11 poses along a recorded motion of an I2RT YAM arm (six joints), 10 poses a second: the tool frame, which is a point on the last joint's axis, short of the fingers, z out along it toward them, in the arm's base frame.
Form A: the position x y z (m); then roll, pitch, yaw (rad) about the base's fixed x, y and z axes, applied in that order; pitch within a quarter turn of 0, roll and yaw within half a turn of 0.
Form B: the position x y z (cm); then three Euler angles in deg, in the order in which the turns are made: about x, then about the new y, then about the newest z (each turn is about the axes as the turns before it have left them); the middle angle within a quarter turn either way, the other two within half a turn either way. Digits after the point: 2 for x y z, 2 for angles.
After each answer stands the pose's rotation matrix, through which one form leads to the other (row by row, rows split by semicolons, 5 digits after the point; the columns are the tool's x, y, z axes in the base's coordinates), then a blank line. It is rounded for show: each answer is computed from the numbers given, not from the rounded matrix.
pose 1, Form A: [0.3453 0.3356 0.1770 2.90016 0.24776 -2.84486]
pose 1, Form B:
[34.53 33.56 17.70 -162.42 9.08 159.86]
-0.92710 -0.33999 0.15780; -0.28347 0.91142 0.29827; -0.24523 0.23179 -0.94135

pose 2, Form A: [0.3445 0.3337 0.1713 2.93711 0.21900 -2.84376]
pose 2, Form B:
[34.45 33.37 17.13 -164.98 8.27 160.55]
-0.93314 -0.32951 0.14377; -0.28644 0.92311 0.25655; -0.21725 0.19821 -0.95578

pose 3, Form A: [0.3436 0.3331 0.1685 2.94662 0.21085 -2.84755]
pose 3, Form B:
[34.36 33.31 16.85 -165.68 8.07 160.95]
-0.93588 -0.32314 0.14036; -0.28341 0.92719 0.24493; -0.20929 0.18945 -0.95933

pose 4, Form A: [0.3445 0.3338 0.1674 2.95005 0.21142 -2.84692]
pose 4, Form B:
[34.45 33.38 16.74 -165.85 8.15 160.93]
-0.93559 -0.32334 0.14184; -0.28396 0.92779 0.24200; -0.20985 0.18613 -0.95985

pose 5, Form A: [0.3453 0.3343 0.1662 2.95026 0.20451 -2.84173]
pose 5, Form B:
[34.53 33.43 16.62 -165.95 7.72 160.74]
-0.93547 -0.32690 0.13431; -0.28923 0.92653 0.24058; -0.20309 0.18620 -0.96129

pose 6, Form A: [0.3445 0.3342 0.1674 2.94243 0.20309 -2.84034]
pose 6, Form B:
[34.45 33.42 16.74 -165.54 7.48 160.62]
-0.93534 -0.32896 0.13010; -0.29062 0.92425 0.24760; -0.20170 0.19378 -0.96009

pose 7, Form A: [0.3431 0.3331 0.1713 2.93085 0.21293 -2.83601]
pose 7, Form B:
[34.31 33.31 17.13 -164.69 7.71 160.16]
-0.93213 -0.33635 0.13414; -0.29405 0.91927 0.26167; -0.21132 0.20446 -0.95579

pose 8, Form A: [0.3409 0.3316 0.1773 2.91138 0.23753 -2.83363]
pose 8, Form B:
[34.09 33.16 17.73 -163.13 8.58 159.50]
-0.92620 -0.34629 0.14915; -0.29461 0.91154 0.28689; -0.23530 0.22178 -0.94628

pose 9, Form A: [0.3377 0.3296 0.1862 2.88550 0.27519 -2.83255]
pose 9, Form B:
[33.77 32.96 18.62 -160.96 9.98 158.57]
-0.91678 -0.35980 0.17337; -0.29270 0.90062 0.32125; -0.27173 0.24377 -0.93099

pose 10, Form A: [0.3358 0.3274 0.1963 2.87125 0.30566 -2.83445]
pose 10, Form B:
[33.58 32.74 19.63 -159.57 11.28 157.96]
-0.90902 -0.36796 0.19568; -0.28832 0.89428 0.34224; -0.30092 0.25468 -0.91901

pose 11, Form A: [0.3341 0.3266 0.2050 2.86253 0.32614 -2.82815]
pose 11, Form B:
[33.41 32.66 20.50 -158.59 12.01 157.12]
-0.90113 -0.38036 0.20806; -0.29208 0.88727 0.35700; -0.32039 0.26093 -0.91064

